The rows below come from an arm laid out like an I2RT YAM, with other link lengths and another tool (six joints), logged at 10 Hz.
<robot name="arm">
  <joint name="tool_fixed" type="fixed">
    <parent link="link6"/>
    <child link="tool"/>
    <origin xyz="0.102 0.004 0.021" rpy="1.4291 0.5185 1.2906"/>
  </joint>
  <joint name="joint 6" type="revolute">
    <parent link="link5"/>
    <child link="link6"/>
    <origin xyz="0.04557 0 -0.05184" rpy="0 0 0"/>
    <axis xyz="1 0 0"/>
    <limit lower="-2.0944" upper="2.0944"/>
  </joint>
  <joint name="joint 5" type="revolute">
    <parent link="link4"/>
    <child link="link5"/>
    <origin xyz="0.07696 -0.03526 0.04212" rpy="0 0 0"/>
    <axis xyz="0 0 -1"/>
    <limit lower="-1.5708" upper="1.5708"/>
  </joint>
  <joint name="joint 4" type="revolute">
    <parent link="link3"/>
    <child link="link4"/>
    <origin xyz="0.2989 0.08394 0.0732" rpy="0 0 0"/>
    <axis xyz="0 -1 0"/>
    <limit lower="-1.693" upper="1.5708"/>
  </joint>
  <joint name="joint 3" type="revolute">
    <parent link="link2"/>
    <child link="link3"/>
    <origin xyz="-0.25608 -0.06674 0" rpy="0 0 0"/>
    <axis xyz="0 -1 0"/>
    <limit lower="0" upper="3.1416"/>
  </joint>
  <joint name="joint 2" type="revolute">
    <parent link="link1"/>
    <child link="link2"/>
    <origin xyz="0.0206 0.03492 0.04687" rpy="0 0 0"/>
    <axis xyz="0 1 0"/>
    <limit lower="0" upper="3.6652"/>
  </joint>
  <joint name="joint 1" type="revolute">
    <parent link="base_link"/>
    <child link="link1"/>
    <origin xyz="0 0 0.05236" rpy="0 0 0"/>
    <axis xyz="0 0 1"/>
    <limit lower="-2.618" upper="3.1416"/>
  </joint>
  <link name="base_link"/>
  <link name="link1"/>
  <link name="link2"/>
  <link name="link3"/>
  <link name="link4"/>
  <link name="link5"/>
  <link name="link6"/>
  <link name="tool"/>
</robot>
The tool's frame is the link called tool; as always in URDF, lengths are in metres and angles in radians.
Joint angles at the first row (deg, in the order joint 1, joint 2, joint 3, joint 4, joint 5, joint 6):
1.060 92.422 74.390 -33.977 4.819 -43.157
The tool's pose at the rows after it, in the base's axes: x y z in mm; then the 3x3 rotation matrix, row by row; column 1 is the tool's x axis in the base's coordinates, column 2 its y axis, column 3 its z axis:
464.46, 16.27, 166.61; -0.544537, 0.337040, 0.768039; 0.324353, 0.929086, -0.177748; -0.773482, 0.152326, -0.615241
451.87, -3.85, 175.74; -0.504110, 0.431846, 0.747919; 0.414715, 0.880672, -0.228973; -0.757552, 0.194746, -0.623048
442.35, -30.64, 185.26; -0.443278, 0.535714, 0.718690; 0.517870, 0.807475, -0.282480; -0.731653, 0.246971, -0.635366
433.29, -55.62, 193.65; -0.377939, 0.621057, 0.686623; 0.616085, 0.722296, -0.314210; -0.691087, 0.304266, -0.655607
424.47, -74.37, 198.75; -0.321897, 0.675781, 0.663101; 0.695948, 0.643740, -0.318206; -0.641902, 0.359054, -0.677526
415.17, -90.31, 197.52; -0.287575, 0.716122, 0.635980; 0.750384, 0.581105, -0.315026; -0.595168, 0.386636, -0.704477
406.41, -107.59, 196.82; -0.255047, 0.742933, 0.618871; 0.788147, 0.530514, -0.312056; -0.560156, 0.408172, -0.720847
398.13, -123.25, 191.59; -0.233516, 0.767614, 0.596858; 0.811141, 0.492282, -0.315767; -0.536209, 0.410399, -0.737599
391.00, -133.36, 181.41; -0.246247, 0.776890, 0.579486; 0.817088, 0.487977, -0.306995; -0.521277, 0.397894, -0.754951
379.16, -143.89, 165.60; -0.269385, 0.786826, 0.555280; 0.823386, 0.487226, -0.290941; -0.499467, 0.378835, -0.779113
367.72, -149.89, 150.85; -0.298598, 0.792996, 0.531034; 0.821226, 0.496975, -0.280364; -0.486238, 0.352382, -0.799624
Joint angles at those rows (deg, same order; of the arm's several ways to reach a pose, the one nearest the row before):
-0.426 88.597 72.227 -35.463 5.169 -38.588
-2.787 85.712 71.178 -37.671 5.344 -34.064
-6.305 83.942 71.374 -40.119 4.820 -29.124
-10.108 82.893 72.205 -42.785 3.071 -24.512
-13.584 82.062 72.643 -44.862 0.273 -20.972
-16.731 81.734 72.685 -46.784 -2.152 -19.048
-20.141 81.407 72.554 -47.965 -4.535 -18.437
-23.027 81.471 72.095 -48.752 -5.847 -18.524
-25.212 81.842 71.132 -49.123 -7.027 -20.404
-27.922 82.018 69.187 -49.538 -8.469 -23.179
-29.758 81.974 67.177 -49.889 -8.928 -25.933

